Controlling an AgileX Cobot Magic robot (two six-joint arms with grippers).
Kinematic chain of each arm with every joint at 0, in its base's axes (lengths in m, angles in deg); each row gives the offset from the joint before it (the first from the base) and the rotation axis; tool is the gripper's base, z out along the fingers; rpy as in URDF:
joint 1: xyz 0 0 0.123 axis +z
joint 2: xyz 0 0 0 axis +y
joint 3: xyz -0.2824 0 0.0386 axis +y
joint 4: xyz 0.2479 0 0.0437 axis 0.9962 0 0.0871
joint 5: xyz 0 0 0 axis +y
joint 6: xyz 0.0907 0 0.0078 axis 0.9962 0 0.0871
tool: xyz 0 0 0 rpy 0 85 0
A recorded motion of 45 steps. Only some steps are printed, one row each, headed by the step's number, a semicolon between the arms.
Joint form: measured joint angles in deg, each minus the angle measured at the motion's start. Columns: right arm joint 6, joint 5, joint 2, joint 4, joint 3, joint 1; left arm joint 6, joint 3, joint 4, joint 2, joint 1, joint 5.
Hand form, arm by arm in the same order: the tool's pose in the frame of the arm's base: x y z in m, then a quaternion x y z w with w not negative. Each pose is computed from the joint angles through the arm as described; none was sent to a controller.
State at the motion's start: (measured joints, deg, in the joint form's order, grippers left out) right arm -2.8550 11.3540 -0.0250 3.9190 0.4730 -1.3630; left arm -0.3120 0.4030 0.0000 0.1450 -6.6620 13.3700
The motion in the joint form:
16: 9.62 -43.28 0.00 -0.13 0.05 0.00; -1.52 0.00 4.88 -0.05 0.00 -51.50
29: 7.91 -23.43 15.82 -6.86 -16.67 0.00; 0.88 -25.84 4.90 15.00 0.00 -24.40
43: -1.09 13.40 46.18 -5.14 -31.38 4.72; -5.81 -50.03 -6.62 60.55 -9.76 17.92
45: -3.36 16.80 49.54 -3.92 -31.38 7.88; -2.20 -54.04 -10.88 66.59 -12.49 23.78
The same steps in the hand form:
16: 0.0391 -0.0041 0.2569 0.06011 0.44728 0.05919 0.89041; 0.0322 -0.0086 0.2650 0.05440 0.39939 -0.04771 0.91392
29: 0.0732 -0.0008 0.3096 0.01396 0.59142 0.00892 0.80620; 0.0547 -0.0079 0.3615 0.06226 0.52417 -0.01383 0.84922
43: 0.1572 0.0084 0.2781 -0.06299 0.88475 -0.01079 0.46166; 0.2089 -0.0673 0.3284 0.04952 0.89399 -0.13434 0.42459
45: 0.1617 0.0185 0.2644 -0.10121 0.90707 0.00107 0.40863; 0.2227 -0.0884 0.3203 0.08563 0.91781 -0.15147 0.35686

